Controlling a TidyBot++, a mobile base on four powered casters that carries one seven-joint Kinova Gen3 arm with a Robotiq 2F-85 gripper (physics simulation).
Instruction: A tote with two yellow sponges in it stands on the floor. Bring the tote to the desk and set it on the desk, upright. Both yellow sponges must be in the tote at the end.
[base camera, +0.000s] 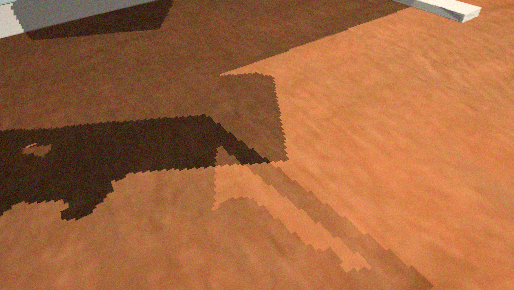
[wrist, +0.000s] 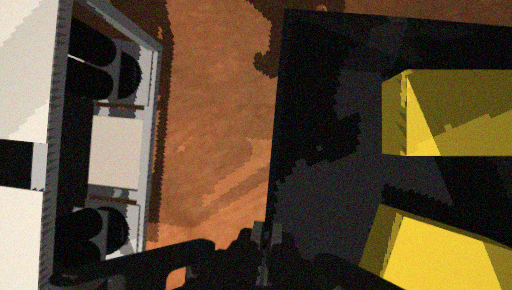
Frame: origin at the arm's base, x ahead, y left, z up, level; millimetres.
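Seen in the pictures: gripper, fingertip midpoint: (wrist: 266, 238).
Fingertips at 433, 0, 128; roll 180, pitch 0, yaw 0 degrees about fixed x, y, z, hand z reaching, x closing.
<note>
Offsets run from my fingertips to a thing's top centre, as dx, dy, dz. "*": to the spot under its first point. Level surfaces: height alone.
In the wrist view, the black tote {* +3, +127, -69} (wrist: 288, 60) fills the right side, with its open top facing the camera. One yellow sponge {+140, +92, -41} (wrist: 460, 105) lies in it at the upper right. The other yellow sponge {+137, -29, -39} (wrist: 435, 250) lies in it at the lower right, turned at an angle. Both run out of the view. My gripper (wrist: 266, 238) is shut on the tote's near-left wall. How high the tote's bottom is above the floor cannot be told. The tote does not show in the base camera view, and I cannot make out the desk.
My mobile base (wrist: 115, 152), white and grey with black casters, is at the left of the wrist view, apart from the tote. In the base camera view, a pale bar end {* +474, -594, -499} (base camera: 462, 12) is at the top right and a grey and white surface (base camera: 65, 17) at the top left. Dark shadows cross the brown floor {dz -524} (base camera: 400, 150).
</note>
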